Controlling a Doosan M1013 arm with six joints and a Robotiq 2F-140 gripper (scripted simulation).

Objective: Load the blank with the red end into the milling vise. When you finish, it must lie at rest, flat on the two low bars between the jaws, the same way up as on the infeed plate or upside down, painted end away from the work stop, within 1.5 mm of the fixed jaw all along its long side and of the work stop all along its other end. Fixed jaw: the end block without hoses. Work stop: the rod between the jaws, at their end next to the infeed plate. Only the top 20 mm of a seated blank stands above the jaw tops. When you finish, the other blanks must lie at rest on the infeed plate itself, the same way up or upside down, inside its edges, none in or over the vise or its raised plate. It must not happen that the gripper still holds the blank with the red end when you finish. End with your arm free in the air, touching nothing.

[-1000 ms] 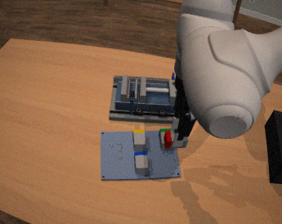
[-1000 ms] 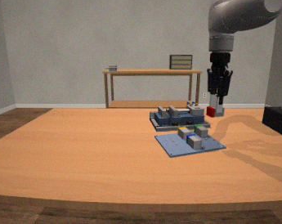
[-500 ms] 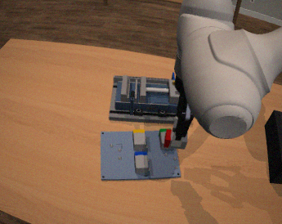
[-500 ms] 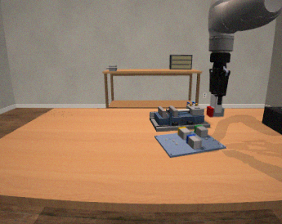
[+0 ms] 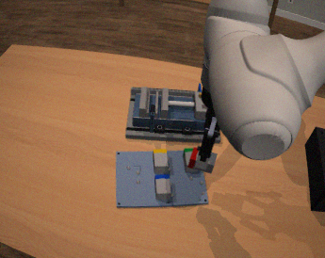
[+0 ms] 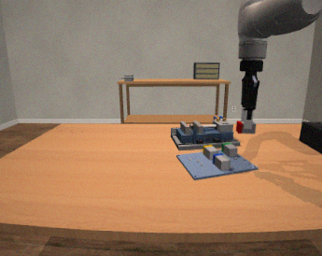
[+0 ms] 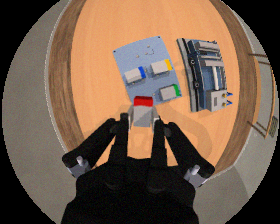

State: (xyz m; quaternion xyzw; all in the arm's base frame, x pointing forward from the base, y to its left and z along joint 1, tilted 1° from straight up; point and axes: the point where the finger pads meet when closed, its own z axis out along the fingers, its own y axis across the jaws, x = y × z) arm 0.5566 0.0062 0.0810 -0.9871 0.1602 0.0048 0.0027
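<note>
The fixed jaw lies 270 mm to the right of my hand, 150 mm ahead of it and 110 mm below it. From my hand the other things lie so: green-ended blank: 160 mm below, 90 mm to the right, 10 mm ahead; yellow-ended blank: 160 mm below, 100 mm ahead, 80 mm to the right; blue-ended blank: 160 mm below, 90 mm ahead.
</note>
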